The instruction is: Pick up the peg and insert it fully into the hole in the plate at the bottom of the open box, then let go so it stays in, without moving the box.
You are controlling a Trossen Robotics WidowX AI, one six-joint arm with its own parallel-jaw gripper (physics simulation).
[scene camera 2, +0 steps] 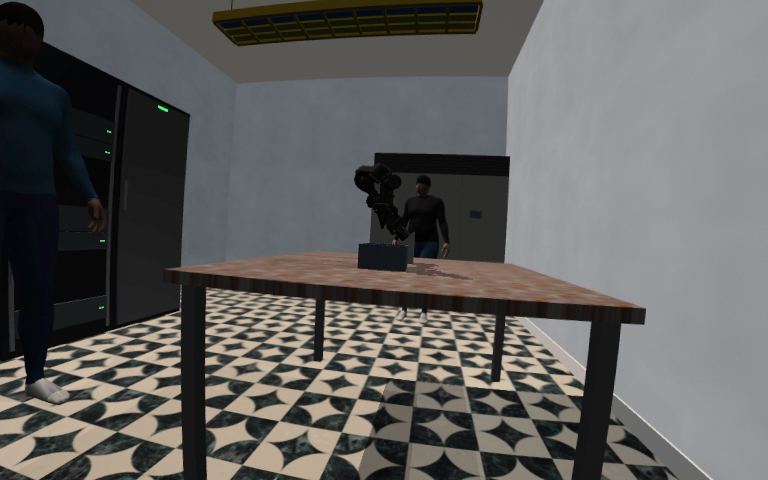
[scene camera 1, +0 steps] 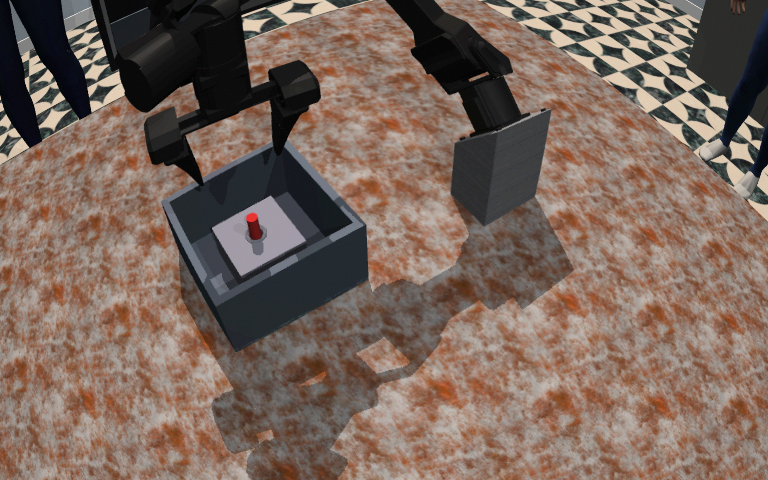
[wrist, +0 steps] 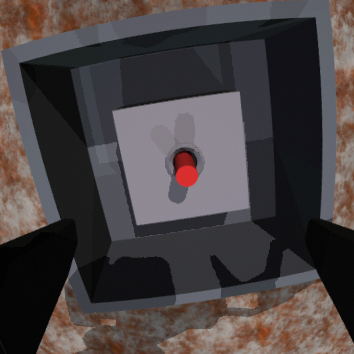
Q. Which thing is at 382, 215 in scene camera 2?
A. My gripper.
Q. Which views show the pale plate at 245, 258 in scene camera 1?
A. Scene camera 1 and the wrist view only.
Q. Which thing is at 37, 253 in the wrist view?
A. My gripper.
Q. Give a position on a dark grey box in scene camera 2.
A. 392, 257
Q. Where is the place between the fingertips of my gripper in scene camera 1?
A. At 239, 168
